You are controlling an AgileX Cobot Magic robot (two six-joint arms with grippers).
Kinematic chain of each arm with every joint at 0, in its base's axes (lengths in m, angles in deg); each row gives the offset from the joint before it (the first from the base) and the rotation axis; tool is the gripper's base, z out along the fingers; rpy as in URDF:
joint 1: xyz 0 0 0.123 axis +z
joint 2: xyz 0 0 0 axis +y
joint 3: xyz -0.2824 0 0.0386 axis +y
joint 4: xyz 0.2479 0 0.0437 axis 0.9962 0 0.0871
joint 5: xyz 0 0 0 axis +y
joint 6: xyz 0.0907 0 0.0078 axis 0.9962 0 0.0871
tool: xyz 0 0 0 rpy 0 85 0
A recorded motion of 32 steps. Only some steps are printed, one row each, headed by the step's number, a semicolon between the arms.
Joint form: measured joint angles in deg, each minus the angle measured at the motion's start. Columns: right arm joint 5, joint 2, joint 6, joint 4, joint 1, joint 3; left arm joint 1, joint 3, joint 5, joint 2, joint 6, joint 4.
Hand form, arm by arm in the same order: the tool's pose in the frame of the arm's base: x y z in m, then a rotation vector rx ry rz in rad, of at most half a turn. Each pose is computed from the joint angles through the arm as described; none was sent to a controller.
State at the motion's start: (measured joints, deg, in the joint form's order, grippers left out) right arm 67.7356 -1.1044 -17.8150 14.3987 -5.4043 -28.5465; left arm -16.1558 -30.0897 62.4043 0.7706 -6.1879 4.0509
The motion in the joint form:
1: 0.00 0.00 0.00 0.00 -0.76 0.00; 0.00 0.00 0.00 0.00 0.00 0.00
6: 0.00 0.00 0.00 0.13 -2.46 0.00; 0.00 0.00 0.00 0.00 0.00 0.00
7: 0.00 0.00 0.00 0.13 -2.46 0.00; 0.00 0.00 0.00 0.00 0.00 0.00
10: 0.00 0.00 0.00 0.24 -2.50 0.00; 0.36 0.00 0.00 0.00 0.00 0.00
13: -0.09 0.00 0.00 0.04 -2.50 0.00; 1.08 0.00 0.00 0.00 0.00 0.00
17: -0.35 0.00 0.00 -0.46 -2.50 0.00; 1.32 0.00 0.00 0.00 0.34 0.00
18: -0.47 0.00 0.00 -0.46 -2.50 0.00; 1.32 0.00 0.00 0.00 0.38 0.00
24: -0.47 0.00 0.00 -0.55 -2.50 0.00; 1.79 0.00 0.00 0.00 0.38 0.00
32: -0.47 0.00 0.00 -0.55 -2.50 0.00; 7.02 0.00 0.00 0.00 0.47 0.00
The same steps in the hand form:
1: -0.0122 0.0224 0.2691 -0.2479 2.1059 0.0575; -0.0051 0.0074 0.2821 0.1742 2.0552 -0.1564
6: -0.0116 0.0229 0.2692 -0.2168 2.1086 0.0426; -0.0051 0.0074 0.2821 0.1742 2.0552 -0.1564
7: -0.0116 0.0229 0.2692 -0.2168 2.1086 0.0426; -0.0051 0.0074 0.2821 0.1742 2.0552 -0.1564
10: -0.0116 0.0231 0.2692 -0.2163 2.1083 0.0445; -0.0052 0.0074 0.2821 0.1677 2.0556 -0.1525
13: -0.0115 0.0228 0.2693 -0.2155 2.1075 0.0400; -0.0052 0.0073 0.2821 0.1548 2.0562 -0.1448
17: -0.0113 0.0220 0.2695 -0.2135 2.1051 0.0286; -0.0053 0.0073 0.2821 0.1566 2.0558 -0.1385
18: -0.0112 0.0220 0.2696 -0.2130 2.1031 0.0282; -0.0053 0.0073 0.2821 0.1573 2.0558 -0.1381
24: -0.0112 0.0219 0.2696 -0.2129 2.1034 0.0263; -0.0053 0.0073 0.2821 0.1488 2.0562 -0.1330
32: -0.0112 0.0219 0.2696 -0.2129 2.1034 0.0263; -0.0060 0.0067 0.2821 0.0564 2.0590 -0.0756

